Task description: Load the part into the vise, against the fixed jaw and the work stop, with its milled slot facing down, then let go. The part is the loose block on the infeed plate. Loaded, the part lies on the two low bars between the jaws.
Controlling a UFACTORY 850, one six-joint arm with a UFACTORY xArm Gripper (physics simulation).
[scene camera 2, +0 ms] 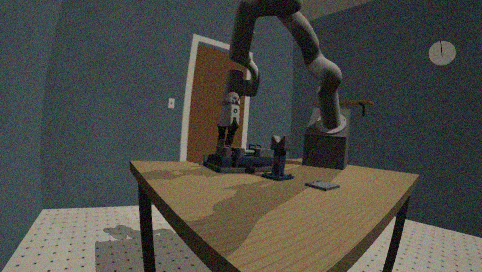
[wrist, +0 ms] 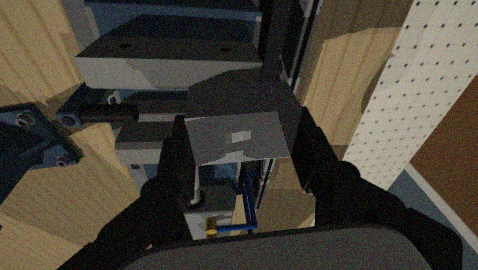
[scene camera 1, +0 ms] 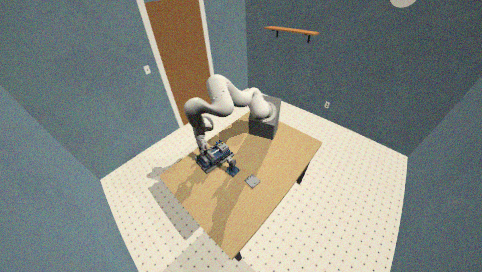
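Observation:
The part (wrist: 239,136) is a grey block held between the two black fingers of my gripper (wrist: 241,128) (scene camera 2: 226,142) (scene camera 1: 203,149). The gripper is shut on it, low over the vise (scene camera 1: 216,156) (scene camera 2: 241,162). In the wrist view a grey vise jaw (wrist: 170,72) lies beyond the part, and grey bars show left of it. The part hides some of the vise. A black rod (wrist: 110,113) in a blue bracket, seemingly the work stop, points in from the left. The part's underside and milled slot are hidden, and contact with jaws or bars cannot be told.
The grey infeed plate (scene camera 1: 252,181) (scene camera 2: 323,185) lies on the wooden table (scene camera 1: 280,160) (scene camera 2: 300,220). A blue stand with a V-shaped top (scene camera 2: 278,159) (scene camera 1: 232,167) is beside the vise; its base (wrist: 37,135) shows at left in the wrist view. A blue handle (wrist: 250,207) shows below the part there.

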